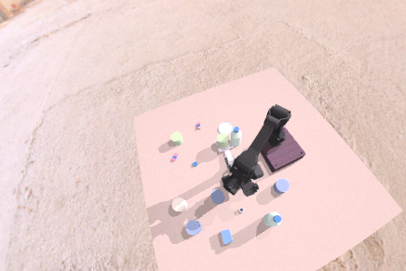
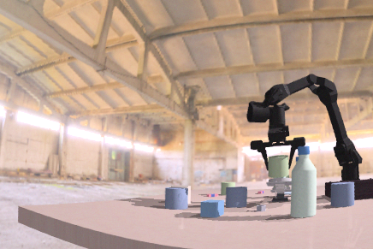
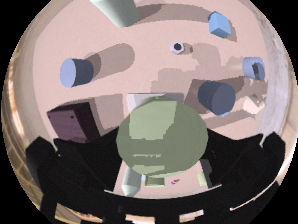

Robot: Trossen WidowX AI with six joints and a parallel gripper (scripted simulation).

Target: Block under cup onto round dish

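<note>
Right now my gripper tip is 30 mm above the pale teal block and 10 mm to the left of it. Round my gripper tip: cream cylinder: 360 mm ahead, 80 mm below, 30 mm to the left; pale round dish: 390 mm to the right, 120 mm below, 20 mm behind.
</note>
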